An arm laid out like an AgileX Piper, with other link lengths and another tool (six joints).
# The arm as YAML. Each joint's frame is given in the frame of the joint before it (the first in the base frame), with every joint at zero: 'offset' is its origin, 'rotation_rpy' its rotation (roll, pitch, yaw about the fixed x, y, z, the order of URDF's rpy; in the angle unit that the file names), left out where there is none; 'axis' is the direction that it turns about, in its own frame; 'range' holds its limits. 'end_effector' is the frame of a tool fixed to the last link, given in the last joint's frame.
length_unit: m
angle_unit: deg
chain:
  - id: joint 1
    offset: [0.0, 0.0, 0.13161]
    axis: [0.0, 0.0, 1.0]
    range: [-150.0, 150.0]
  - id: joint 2
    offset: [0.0, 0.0, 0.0]
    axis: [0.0, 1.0, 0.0]
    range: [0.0, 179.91]
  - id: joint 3
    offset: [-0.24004, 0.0, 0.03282]
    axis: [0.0, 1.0, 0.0]
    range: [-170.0, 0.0]
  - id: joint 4
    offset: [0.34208, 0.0, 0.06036]
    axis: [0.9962, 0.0, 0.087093]
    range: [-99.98, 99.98]
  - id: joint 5
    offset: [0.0, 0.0, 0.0]
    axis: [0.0, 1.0, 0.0]
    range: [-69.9, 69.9]
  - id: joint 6
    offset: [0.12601, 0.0, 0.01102]
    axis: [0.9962, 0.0, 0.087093]
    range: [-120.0, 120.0]
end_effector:
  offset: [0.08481, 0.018, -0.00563]
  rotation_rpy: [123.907, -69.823, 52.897]
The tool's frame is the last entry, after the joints.
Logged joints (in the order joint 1, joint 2, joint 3, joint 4, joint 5, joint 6), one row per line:
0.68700, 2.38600, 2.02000, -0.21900, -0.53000, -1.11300
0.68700, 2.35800, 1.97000, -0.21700, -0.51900, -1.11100
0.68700, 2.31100, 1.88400, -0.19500, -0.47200, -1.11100
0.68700, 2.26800, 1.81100, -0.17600, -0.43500, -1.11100
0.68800, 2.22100, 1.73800, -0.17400, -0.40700, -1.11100
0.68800, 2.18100, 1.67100, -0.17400, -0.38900, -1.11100
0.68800, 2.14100, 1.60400, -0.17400, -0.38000, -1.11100
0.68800, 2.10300, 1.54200, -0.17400, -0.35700, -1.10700
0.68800, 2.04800, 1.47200, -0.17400, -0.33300, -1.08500
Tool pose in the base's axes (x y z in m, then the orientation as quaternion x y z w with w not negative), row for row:
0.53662, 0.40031, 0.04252, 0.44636, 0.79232, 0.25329, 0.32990
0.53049, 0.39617, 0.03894, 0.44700, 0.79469, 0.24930, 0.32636
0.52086, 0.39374, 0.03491, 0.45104, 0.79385, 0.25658, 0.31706
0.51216, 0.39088, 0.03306, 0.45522, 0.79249, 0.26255, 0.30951
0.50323, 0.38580, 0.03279, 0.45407, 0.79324, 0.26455, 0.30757
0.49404, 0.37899, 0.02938, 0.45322, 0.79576, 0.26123, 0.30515
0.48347, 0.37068, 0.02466, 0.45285, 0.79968, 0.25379, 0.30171
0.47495, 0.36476, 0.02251, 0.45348, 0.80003, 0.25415, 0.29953
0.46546, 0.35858, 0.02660, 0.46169, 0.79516, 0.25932, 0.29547
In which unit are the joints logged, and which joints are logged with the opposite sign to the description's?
The joints are logged in radians. Opposite sign: joint 3, joint 5.
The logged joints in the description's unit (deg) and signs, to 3 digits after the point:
39.362, 136.708, -115.737, -12.548, 30.367, -63.770
39.362, 135.103, -112.873, -12.433, 29.737, -63.656
39.362, 132.411, -107.945, -11.173, 27.044, -63.656
39.362, 129.947, -103.763, -10.084, 24.924, -63.656
39.419, 127.254, -99.580, -9.969, 23.319, -63.656
39.419, 124.962, -95.741, -9.969, 22.288, -63.656
39.419, 122.670, -91.902, -9.969, 21.772, -63.656
39.419, 120.493, -88.350, -9.969, 20.455, -63.426
39.419, 117.342, -84.339, -9.969, 19.079, -62.166

